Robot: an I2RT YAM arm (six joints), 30 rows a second.
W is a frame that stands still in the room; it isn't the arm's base.
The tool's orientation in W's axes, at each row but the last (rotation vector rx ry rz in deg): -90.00 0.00 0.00; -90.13 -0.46 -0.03; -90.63 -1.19 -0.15; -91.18 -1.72 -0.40; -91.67 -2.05 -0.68
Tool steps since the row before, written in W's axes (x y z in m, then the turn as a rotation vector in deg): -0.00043 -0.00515 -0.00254 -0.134 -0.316 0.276; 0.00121 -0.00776 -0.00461 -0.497 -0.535 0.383; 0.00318 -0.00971 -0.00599 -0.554 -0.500 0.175; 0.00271 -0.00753 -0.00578 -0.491 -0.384 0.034; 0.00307 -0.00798 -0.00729 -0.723 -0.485 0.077
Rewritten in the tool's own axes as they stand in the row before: -0.00043 0.00254 -0.00515 -0.134 -0.276 -0.316; 0.00115 0.00463 -0.00776 -0.497 -0.384 -0.533; 0.00298 0.00614 -0.00968 -0.557 -0.178 -0.496; 0.00246 0.00600 -0.00745 -0.496 -0.038 -0.378; 0.00273 0.00761 -0.00781 -0.728 -0.085 -0.476
